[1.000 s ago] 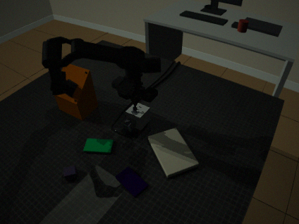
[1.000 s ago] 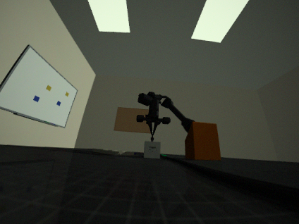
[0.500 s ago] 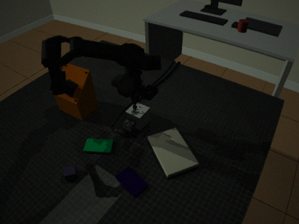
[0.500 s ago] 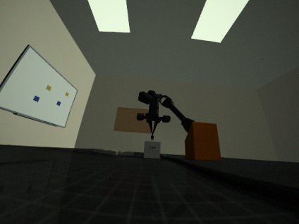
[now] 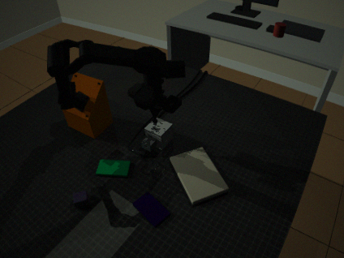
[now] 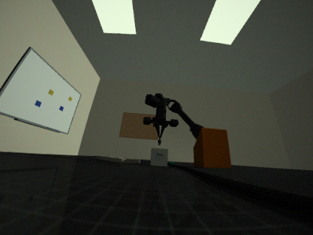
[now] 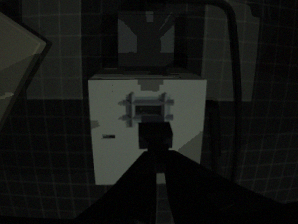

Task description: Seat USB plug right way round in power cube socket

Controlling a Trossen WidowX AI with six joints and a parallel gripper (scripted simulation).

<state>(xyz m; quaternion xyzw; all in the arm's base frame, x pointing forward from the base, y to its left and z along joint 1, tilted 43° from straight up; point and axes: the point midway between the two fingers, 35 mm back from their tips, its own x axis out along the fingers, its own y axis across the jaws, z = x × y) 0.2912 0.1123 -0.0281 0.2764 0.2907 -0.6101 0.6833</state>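
The USB plug is 10 mm below my gripper tip. Also, from my gripper tip: beige book: 210 mm ahead, 50 mm to the right, 130 mm below; dark blue card: 170 mm ahead, 240 mm to the right, 130 mm below; green card: 50 mm behind, 200 mm to the right, 130 mm below.
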